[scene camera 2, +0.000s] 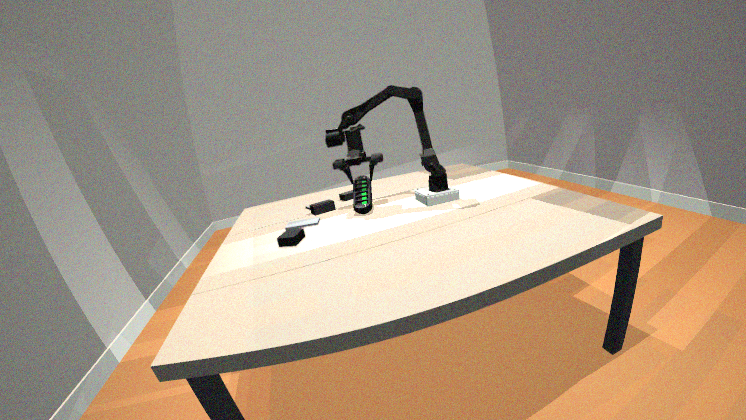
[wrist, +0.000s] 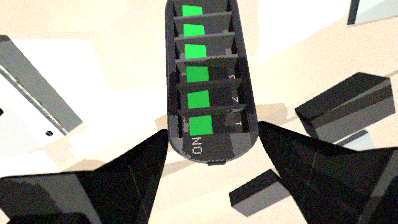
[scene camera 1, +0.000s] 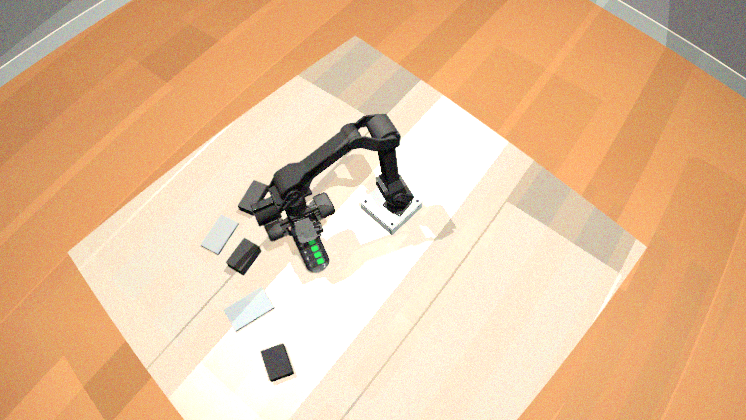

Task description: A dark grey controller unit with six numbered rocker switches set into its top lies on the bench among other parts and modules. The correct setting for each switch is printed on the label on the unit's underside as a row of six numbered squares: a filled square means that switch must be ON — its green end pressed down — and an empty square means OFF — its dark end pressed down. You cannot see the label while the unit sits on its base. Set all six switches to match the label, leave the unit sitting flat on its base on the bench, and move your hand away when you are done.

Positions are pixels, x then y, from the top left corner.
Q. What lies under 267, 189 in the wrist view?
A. A dark block.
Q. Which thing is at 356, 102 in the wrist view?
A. A dark block.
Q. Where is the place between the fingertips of my gripper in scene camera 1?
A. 302, 228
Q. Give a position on a dark block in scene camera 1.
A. At 277, 362
